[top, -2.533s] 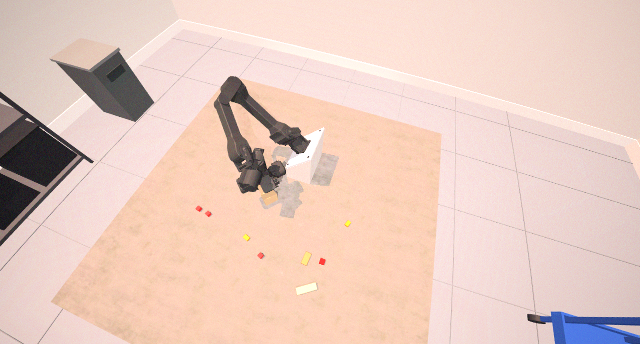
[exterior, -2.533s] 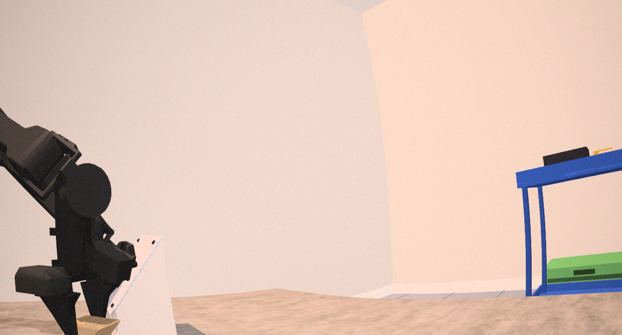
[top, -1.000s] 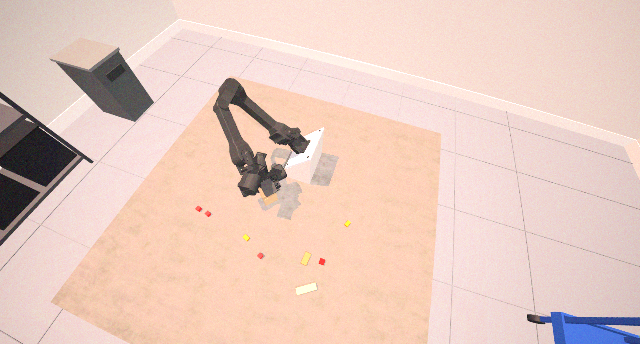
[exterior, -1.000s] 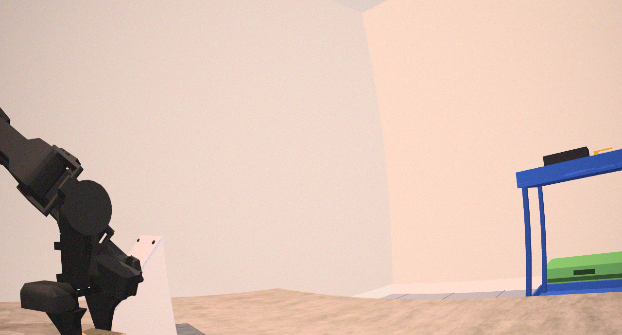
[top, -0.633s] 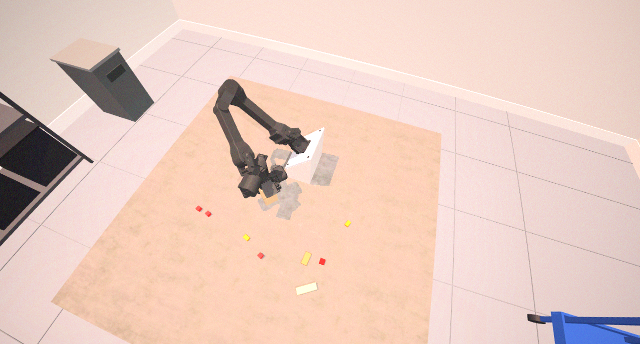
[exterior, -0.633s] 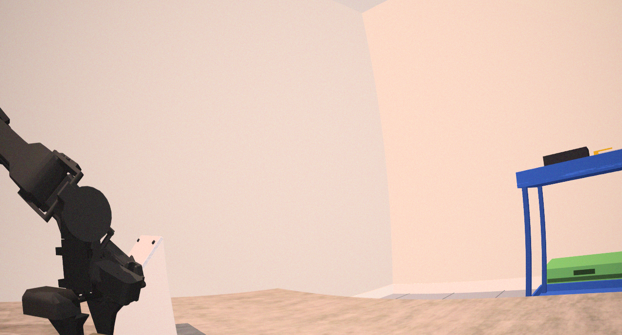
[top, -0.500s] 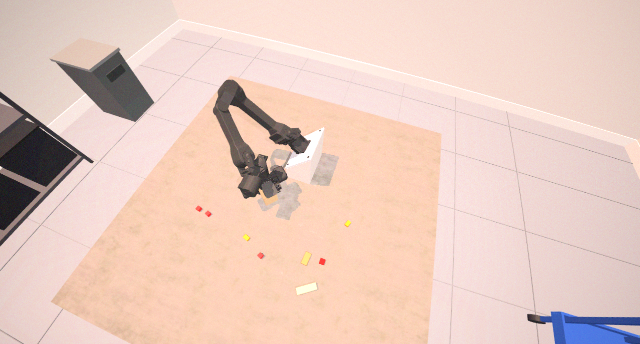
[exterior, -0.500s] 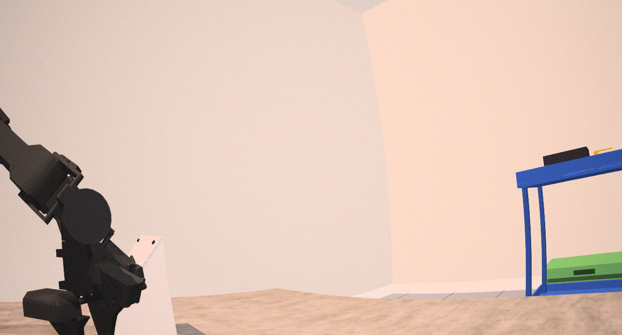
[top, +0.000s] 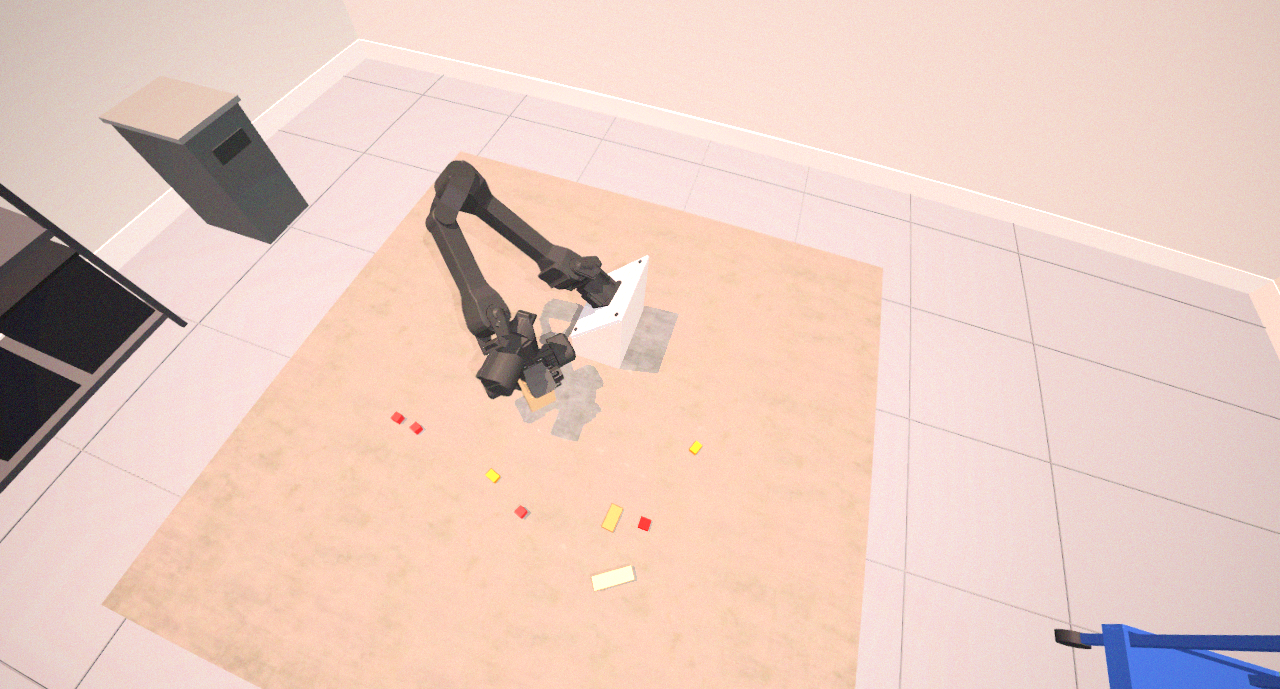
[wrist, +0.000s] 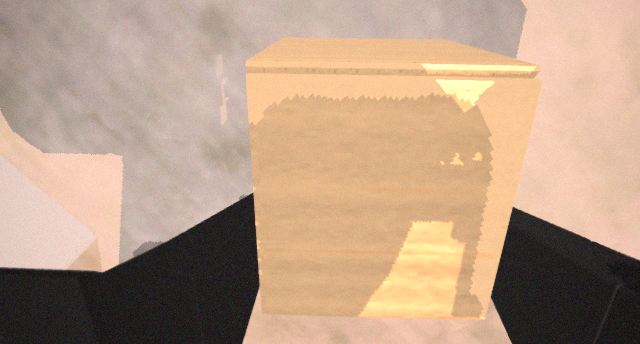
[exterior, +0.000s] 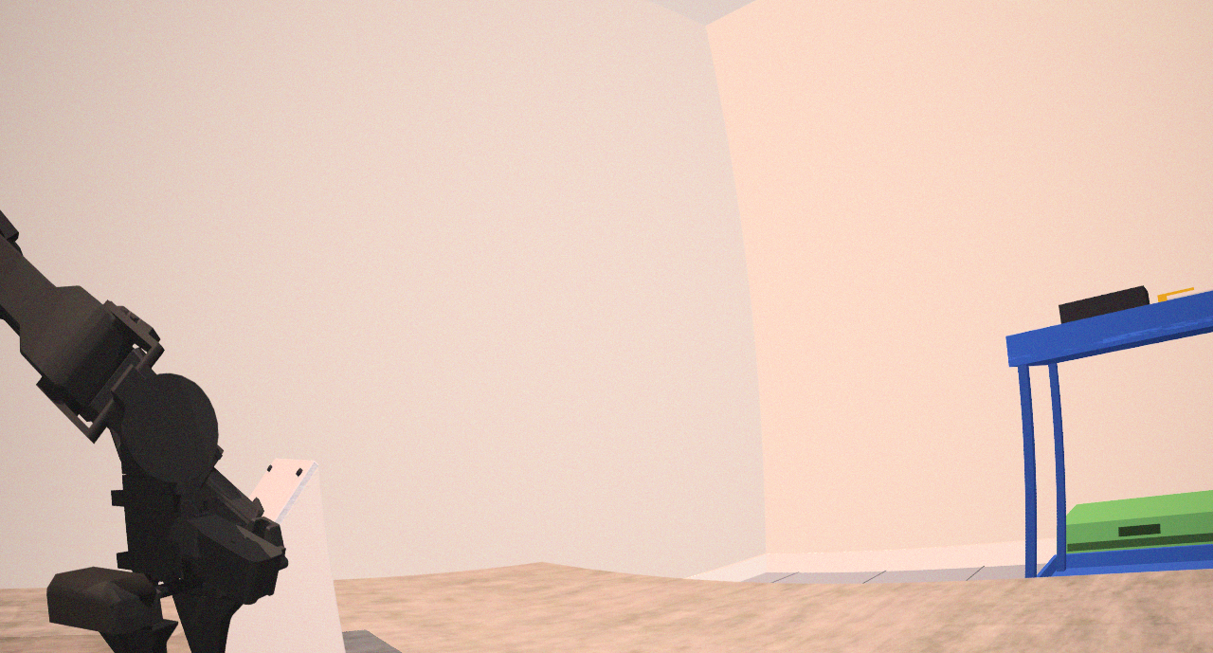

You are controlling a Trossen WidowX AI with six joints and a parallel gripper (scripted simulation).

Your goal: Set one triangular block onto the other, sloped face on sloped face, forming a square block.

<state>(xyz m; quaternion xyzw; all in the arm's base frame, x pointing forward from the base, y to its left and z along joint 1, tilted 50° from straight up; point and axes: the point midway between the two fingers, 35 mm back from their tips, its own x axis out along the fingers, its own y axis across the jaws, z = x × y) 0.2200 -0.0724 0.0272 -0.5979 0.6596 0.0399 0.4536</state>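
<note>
The wooden triangular block lies 10 mm above my gripper tip. Round my gripper tip: long block (260 mm ahead, 320 mm to the left, 30 mm below).
</note>
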